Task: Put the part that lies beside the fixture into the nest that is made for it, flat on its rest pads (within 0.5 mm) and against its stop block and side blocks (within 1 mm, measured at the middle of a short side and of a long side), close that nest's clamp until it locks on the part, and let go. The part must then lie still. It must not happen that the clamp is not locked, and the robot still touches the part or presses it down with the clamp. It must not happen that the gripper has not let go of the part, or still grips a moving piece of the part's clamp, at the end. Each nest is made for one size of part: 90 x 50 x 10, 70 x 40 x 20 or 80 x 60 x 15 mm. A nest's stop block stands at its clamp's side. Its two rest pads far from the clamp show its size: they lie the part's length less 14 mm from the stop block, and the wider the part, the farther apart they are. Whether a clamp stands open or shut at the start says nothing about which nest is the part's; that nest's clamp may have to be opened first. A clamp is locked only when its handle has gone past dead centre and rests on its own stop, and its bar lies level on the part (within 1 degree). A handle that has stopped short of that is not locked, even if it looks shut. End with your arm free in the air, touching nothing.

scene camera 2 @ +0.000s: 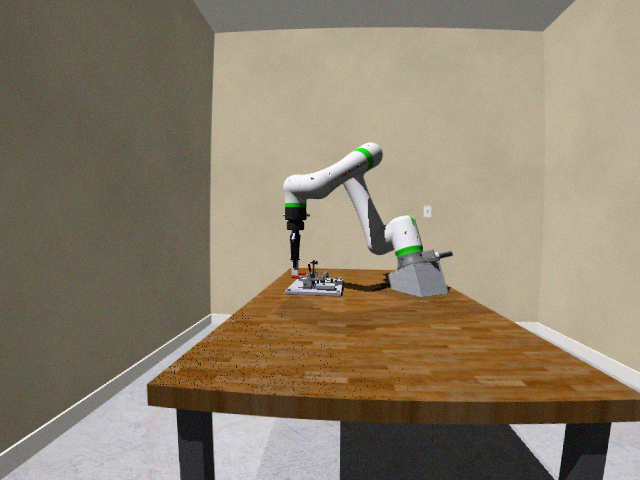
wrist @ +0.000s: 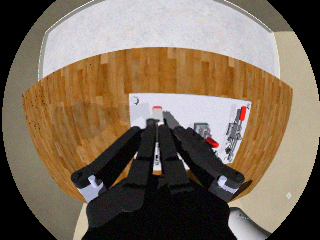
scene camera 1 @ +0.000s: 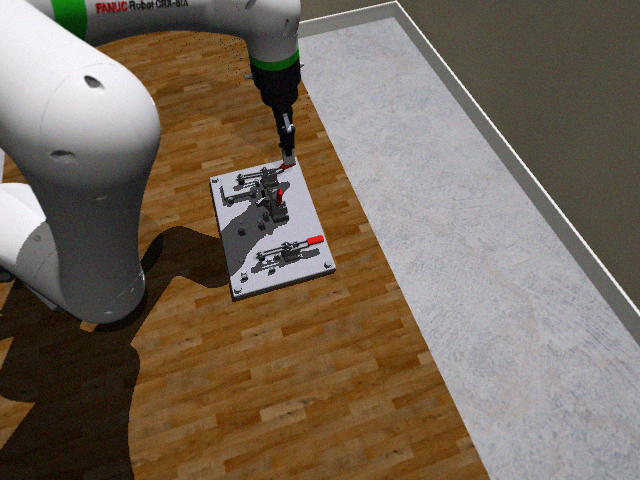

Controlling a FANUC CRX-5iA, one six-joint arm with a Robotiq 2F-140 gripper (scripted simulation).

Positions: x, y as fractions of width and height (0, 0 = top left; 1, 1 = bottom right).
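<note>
Scene camera 1: my gripper (scene camera 1: 0.45, 0.34). Wrist view: my gripper (wrist: 0.49, 0.48), grey fixture plate (wrist: 0.58, 0.46).
</note>
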